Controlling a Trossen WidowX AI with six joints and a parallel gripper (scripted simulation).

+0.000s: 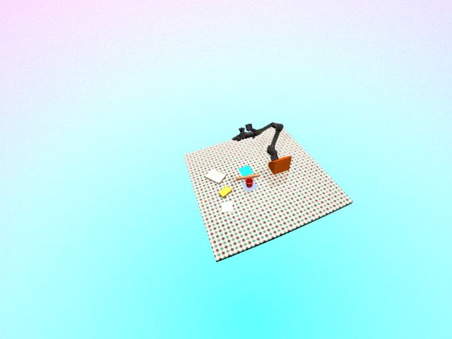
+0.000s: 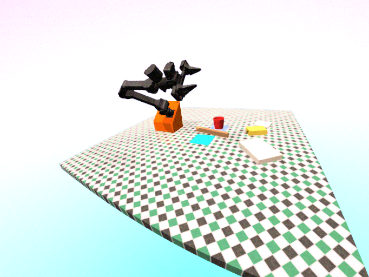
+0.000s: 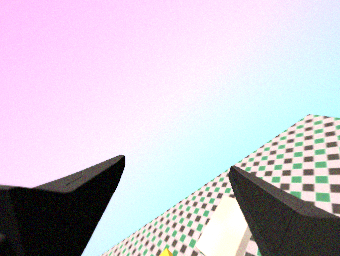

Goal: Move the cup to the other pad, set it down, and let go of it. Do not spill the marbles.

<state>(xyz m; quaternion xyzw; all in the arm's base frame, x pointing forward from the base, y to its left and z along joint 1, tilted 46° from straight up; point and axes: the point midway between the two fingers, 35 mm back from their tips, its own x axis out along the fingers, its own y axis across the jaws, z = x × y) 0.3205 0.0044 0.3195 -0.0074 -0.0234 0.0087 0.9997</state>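
My gripper tip is now 2 cm past the red cup, 32 cm to the right of it and 32 cm above it. Also, from my gripper tip: green marble 3 cm behind, 31 cm to the left, 34 cm below; then wooden bar 5 cm behind, 23 cm to the left, 35 cm below; then cyan pad 7 cm behind, 13 cm to the left, 37 cm below.
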